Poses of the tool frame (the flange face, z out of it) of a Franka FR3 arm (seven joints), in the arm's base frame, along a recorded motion.
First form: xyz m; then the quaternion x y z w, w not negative.
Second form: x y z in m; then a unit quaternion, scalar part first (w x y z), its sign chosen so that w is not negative. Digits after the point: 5 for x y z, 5 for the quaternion.
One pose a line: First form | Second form
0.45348, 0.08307, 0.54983, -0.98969, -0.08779, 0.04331, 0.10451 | 0.45348, 0.08307, 0.54983, 0.10451, -0.98969, -0.08779, 0.04331
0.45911, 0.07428, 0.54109, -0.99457, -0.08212, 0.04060, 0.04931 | 0.45911, 0.07428, 0.54109, 0.04931, -0.99457, -0.08212, 0.04060
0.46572, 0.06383, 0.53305, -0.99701, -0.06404, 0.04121, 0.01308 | 0.46572, 0.06383, 0.53305, 0.01308, -0.99701, -0.06404, 0.04121
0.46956, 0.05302, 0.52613, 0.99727, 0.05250, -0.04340, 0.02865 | 0.46956, 0.05302, 0.52613, 0.02865, 0.99727, 0.05250, -0.04340
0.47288, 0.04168, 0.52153, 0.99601, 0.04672, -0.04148, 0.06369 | 0.47288, 0.04168, 0.52153, 0.06369, 0.99601, 0.04672, -0.04148
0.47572, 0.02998, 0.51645, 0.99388, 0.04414, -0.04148, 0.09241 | 0.47572, 0.02998, 0.51645, 0.09241, 0.99388, 0.04414, -0.04148
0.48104, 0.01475, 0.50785, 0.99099, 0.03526, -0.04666, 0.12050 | 0.48104, 0.01475, 0.50785, 0.12050, 0.99099, 0.03526, -0.04666
